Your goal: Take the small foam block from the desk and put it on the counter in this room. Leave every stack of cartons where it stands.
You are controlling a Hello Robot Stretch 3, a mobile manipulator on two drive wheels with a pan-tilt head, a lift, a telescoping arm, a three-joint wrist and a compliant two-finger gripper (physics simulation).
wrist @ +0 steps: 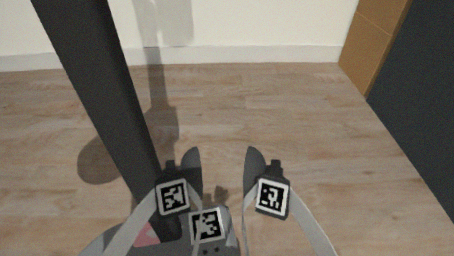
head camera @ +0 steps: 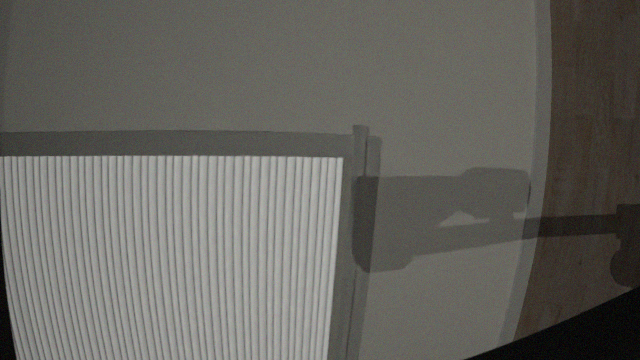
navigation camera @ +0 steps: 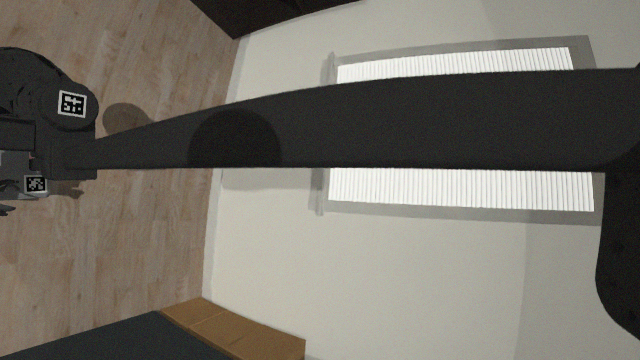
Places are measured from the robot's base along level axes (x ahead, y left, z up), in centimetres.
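Pixels of known places: gripper, fingertip midpoint: [navigation camera: 15, 198].
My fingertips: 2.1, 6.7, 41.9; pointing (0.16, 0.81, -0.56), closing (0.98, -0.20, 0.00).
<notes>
Behind a point stands the place of what it marks, as x, y, z.
My gripper [wrist: 223, 164] {2.1, 6.7, 41.9} is open in the wrist view, with its two fingertips apart over the wooden floor and no object between them. In the navigation camera view parts of the wrist and gripper show at the left edge, beside the dark mast. The foam block, the desk and the counter cannot be made out in these views. No stack of cartons can be told for certain; a brown box-like piece [navigation camera: 240, 330] {78.4, 77.6, 48.3} [wrist: 371, 42] stands against the wall beside a large dark grey panel [navigation camera: 120, 340] {69.5, 33.0, 17.4} [wrist: 420, 100].
A pale wall [head camera: 200, 65] {29.5, 101.6, 122.5} [navigation camera: 400, 270] {38.0, 100.0, 122.4} [wrist: 260, 25] carries a window with a white ribbed blind [head camera: 170, 250] {-13.9, 108.8, 128.8} [navigation camera: 460, 190] {1.9, 106.0, 146.2}. The robot's dark mast [navigation camera: 400, 120] {-6.6, 11.6, 124.3} [wrist: 100, 85] crosses two views. A dark brown object [navigation camera: 250, 15] {-125.5, 118.8, 14.9} stands at the top of the navigation camera view.
</notes>
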